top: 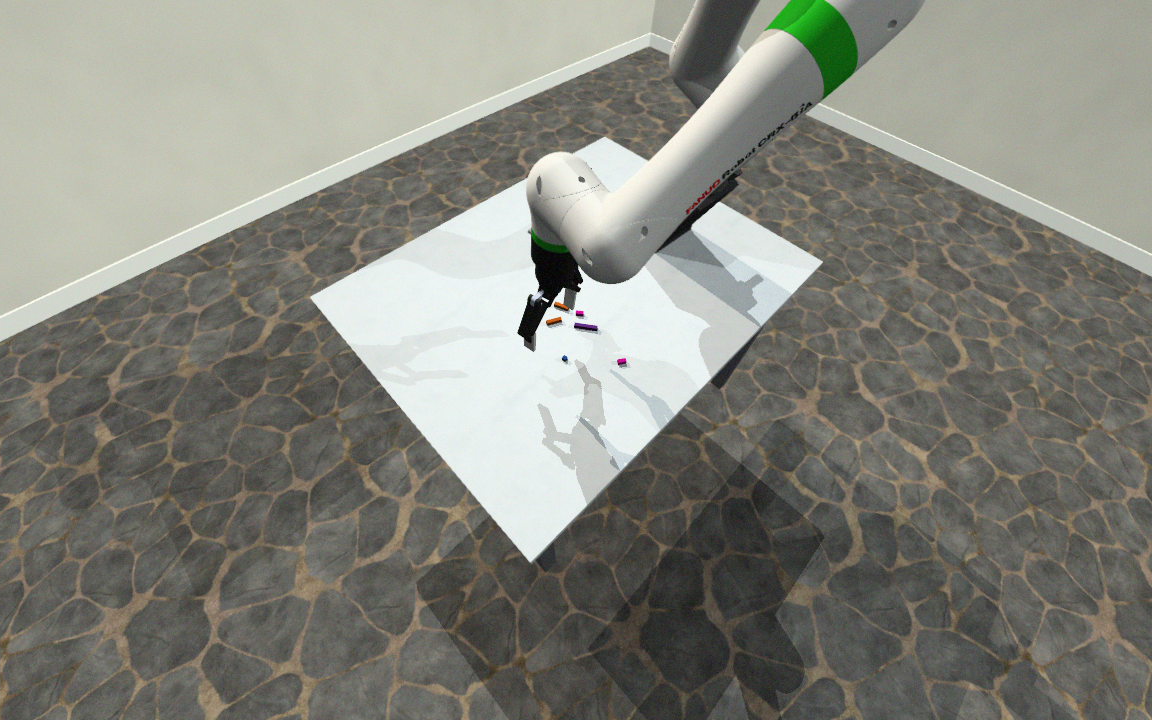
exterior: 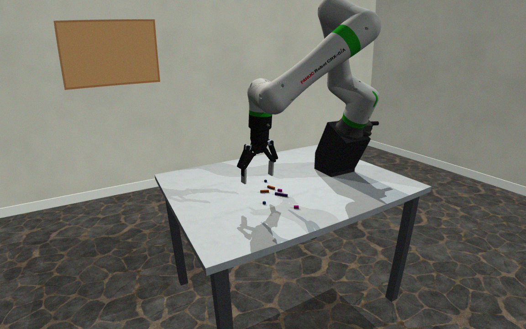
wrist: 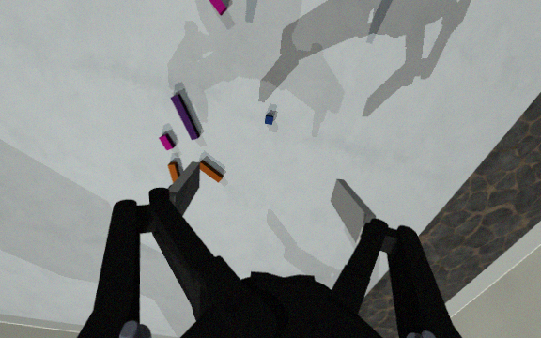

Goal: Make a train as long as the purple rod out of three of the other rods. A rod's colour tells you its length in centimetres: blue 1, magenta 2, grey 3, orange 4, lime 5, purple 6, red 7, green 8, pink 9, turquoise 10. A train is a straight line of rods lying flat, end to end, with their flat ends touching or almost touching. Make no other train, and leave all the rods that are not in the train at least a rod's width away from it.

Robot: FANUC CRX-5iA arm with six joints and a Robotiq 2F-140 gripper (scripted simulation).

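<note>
My hand is 120 mm past the purple rod, 10 mm to the left of it and 110 mm above it.
</note>
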